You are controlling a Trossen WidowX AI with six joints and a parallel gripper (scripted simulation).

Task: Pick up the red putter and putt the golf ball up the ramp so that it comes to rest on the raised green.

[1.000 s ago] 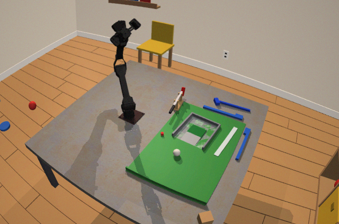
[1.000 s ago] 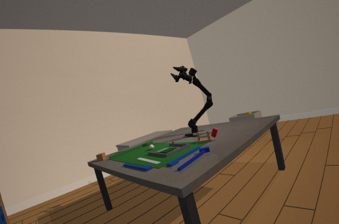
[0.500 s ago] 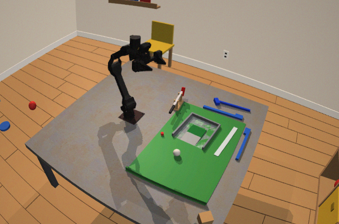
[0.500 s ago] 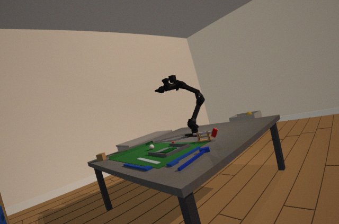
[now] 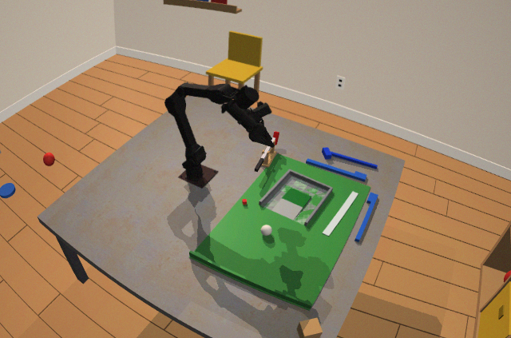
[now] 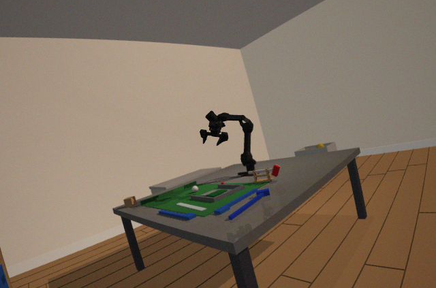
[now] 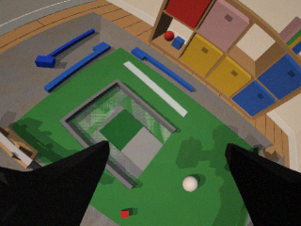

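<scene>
My gripper tip is 28 cm above the small red cube, 8 cm past it and 5 cm to the left of it. From my gripper tip the other things lie so: white golf ball: 27 cm below, 18 cm to the right, 5 cm ahead; red putter: 25 cm to the left, 23 cm below, 8 cm behind; green mat: 29 cm below, 13 cm ahead, 8 cm to the right.
</scene>
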